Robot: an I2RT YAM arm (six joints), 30 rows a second.
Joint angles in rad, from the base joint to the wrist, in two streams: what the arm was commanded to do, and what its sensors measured. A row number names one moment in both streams.
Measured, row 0:
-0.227 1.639 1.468 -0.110 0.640 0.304
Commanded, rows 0 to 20:
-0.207 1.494 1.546 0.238 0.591 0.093
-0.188 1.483 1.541 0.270 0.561 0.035
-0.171 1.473 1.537 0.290 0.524 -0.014
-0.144 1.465 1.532 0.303 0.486 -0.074
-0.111 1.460 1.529 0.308 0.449 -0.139
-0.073 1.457 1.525 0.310 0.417 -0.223
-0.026 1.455 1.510 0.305 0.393 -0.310
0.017 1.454 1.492 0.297 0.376 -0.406
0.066 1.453 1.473 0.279 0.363 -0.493
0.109 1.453 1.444 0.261 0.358 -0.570
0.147 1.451 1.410 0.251 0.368 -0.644
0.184 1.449 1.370 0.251 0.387 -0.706
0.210 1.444 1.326 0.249 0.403 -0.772
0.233 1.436 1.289 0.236 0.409 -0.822
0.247 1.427 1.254 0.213 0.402 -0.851
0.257 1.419 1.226 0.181 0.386 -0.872
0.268 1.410 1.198 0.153 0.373 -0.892
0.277 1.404 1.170 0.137 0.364 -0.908
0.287 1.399 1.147 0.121 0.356 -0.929
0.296 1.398 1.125 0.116 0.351 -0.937
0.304 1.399 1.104 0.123 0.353 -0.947
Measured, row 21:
0.302 1.467 1.123 0.024 0.311 -0.768
